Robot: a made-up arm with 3 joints. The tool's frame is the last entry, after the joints. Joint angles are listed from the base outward. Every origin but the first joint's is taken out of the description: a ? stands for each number. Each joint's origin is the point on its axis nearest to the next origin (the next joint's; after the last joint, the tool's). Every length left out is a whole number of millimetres.
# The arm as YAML. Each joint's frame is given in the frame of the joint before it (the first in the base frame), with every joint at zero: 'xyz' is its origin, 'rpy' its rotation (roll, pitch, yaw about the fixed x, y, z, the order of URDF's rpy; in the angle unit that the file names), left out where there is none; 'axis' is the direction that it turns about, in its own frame. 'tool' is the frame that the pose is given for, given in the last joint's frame.
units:
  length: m
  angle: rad
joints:
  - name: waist
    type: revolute
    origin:
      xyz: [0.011, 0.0, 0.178]
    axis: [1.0, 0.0, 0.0]
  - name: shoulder
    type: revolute
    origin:
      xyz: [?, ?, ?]
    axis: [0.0, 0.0, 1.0]
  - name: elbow
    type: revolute
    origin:
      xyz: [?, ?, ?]
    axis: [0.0, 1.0, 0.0]
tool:
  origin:
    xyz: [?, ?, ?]
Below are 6 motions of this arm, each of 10 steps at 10 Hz.
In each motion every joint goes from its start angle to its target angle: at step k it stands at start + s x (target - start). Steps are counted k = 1, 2, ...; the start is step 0. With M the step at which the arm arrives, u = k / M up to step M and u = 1 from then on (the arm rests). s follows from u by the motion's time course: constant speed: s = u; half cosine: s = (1 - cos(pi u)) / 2; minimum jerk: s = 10 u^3 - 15 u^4 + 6 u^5.
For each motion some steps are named. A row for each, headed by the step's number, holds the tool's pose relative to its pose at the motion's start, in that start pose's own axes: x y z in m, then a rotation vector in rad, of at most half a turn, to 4 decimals.
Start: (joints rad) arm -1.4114 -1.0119 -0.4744
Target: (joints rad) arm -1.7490 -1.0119 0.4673
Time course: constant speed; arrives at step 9
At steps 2, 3, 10:
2: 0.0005 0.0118 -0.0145 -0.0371 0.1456 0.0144
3: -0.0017 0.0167 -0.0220 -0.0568 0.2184 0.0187
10: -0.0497 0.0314 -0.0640 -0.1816 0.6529 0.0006

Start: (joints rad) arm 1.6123 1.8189 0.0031
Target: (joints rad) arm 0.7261 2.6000 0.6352
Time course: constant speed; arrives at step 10
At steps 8, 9, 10:
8: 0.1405 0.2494 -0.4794 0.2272 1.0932 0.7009
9: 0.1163 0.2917 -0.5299 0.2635 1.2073 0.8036
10: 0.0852 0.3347 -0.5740 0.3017 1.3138 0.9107

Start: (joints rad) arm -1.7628 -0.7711 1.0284
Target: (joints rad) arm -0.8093 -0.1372 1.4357
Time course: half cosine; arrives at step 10
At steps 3, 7, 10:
3: 0.1018 0.0350 -0.0254 -0.0425 0.2112 0.1940
7: 0.3008 0.2248 -0.1570 -0.2007 0.6844 0.8059
10: 0.3291 0.3124 -0.2075 -0.2677 0.7932 1.0370

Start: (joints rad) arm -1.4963 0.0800 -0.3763
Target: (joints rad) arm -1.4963 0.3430 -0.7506
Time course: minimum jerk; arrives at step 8
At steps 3, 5, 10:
3: 0.0243 0.0173 0.0134 0.0300 -0.1030 0.0659
5: 0.0563 0.0451 0.0347 0.0937 -0.2705 0.1667
10: 0.0715 0.0611 0.0468 0.1413 -0.3721 0.2236

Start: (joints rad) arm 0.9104 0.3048 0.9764
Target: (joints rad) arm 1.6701 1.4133 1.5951
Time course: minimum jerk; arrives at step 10
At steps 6, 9, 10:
6: 0.2022 0.2340 0.1081 -0.5291 0.0619 0.6551
9: 0.1841 0.3408 0.1738 -0.8397 -0.0528 0.7810
10: 0.1828 0.3434 0.1756 -0.8484 -0.0572 0.7825

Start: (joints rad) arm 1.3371 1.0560 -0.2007
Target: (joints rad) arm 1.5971 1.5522 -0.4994
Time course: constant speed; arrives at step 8
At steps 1, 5, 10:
1: 0.0177 0.0121 0.0063 0.0283 -0.0661 0.0573
5: 0.0712 0.0678 0.0481 0.1452 -0.3378 0.2806
10: 0.0908 0.1131 0.0935 0.2366 -0.5458 0.4441

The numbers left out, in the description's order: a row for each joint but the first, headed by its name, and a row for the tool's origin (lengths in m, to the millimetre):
shoulder: 0.0 0.006 0.179
elbow: 0.022 -0.447 0.0
tool: 0.246 0.0 0.038

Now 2 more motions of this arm.
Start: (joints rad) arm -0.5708 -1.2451 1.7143
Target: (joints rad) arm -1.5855 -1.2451 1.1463
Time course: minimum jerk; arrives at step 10
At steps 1, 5, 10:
1: -0.0017 -0.0002 0.0016 0.0004 -0.0131 -0.0028
5: -0.1367 -0.0001 0.0509 0.0002 -0.7640 -0.1648
10: -0.2989 0.0353 -0.0138 -0.0483 -1.5239 -0.3416

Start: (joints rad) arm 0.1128 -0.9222 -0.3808
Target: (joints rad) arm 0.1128 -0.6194 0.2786
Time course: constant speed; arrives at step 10
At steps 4, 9, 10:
4: 0.0498 0.0349 -0.0848 0.0299 0.2634 0.1177
9: 0.0816 0.0893 -0.1851 0.0232 0.5897 0.2756
10: 0.0841 0.1005 -0.2037 0.0157 0.6543 0.3079

